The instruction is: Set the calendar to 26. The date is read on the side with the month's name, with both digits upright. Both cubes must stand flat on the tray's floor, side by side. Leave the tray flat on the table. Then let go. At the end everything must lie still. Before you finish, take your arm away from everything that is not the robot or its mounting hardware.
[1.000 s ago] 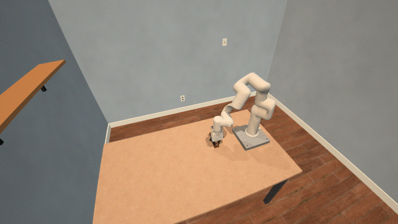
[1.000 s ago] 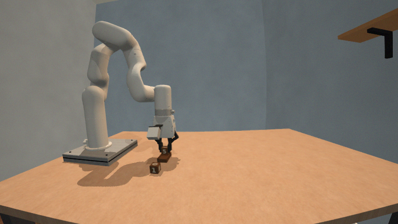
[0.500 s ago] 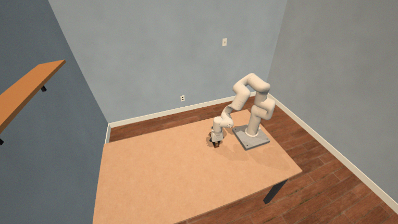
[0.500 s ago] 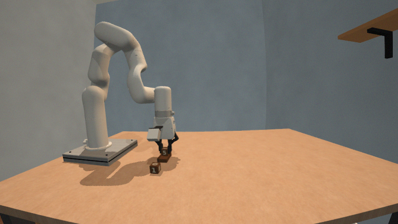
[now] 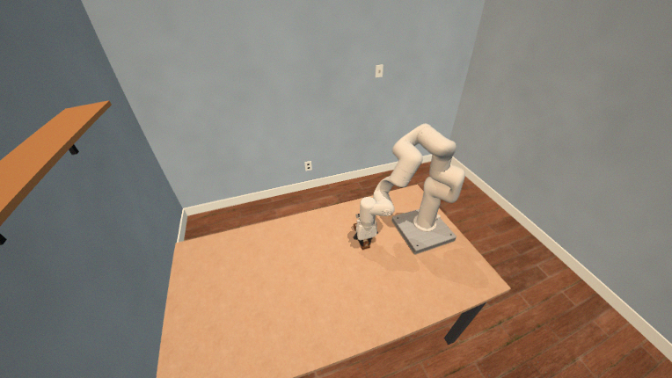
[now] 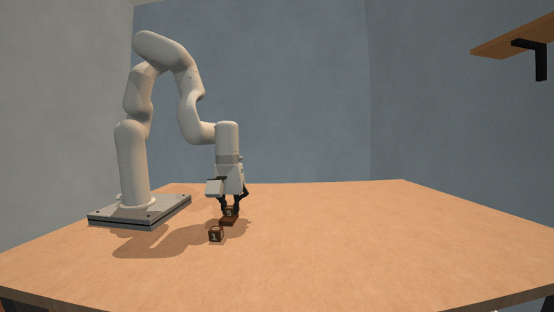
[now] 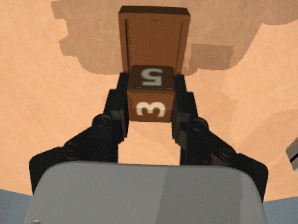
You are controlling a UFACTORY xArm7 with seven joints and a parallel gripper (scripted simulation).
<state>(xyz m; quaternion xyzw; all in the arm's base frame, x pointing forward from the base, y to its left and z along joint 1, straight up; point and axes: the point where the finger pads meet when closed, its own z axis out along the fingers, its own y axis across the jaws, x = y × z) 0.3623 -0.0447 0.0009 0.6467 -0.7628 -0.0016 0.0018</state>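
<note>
Right now the brown tray is 3 cm below my hand and 2 cm to the right of it. Also, from my hand: brown cube: 13 cm to the right, 2 cm below, 2 cm behind.
</note>
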